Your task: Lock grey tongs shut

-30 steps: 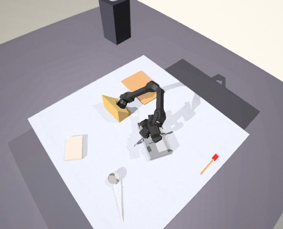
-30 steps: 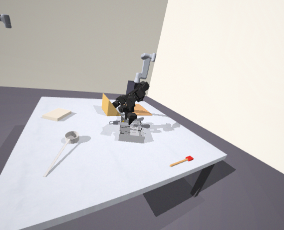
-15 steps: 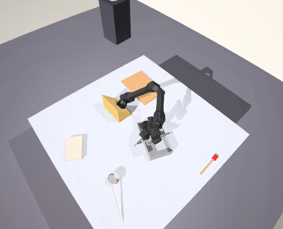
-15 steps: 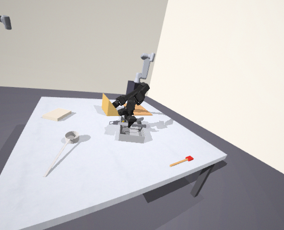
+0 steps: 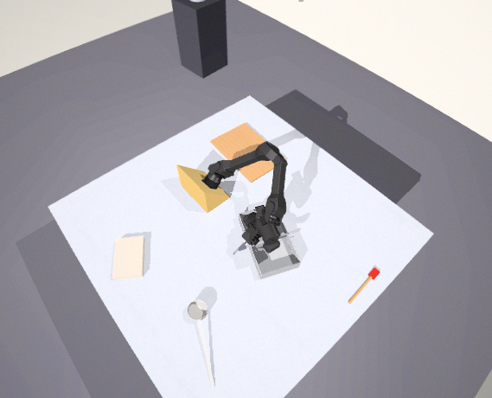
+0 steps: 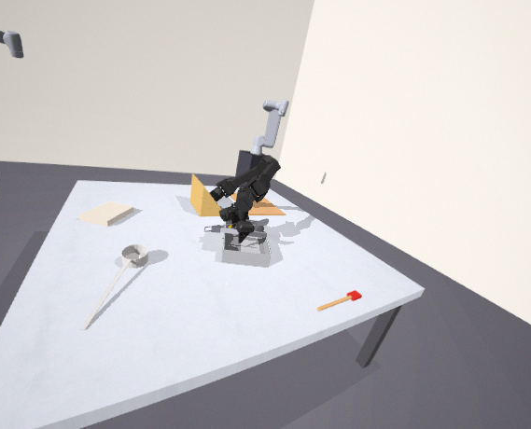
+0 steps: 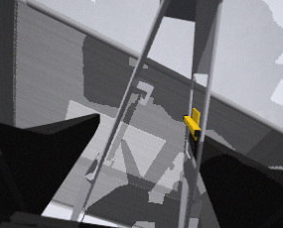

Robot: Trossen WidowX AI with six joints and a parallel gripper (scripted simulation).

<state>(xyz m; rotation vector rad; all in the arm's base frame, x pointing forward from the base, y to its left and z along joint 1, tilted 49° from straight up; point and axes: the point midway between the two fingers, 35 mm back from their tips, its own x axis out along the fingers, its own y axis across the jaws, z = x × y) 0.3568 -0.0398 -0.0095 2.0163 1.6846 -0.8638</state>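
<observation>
Right now my gripper tip is 30 mm to the right of the grey roasting tin and 20 mm short of it. The rest, counted from my gripper tip: cream block 440 mm to the right, 350 mm behind, 20 mm below; wooden board 420 mm behind, 360 mm to the left, 20 mm below.
</observation>
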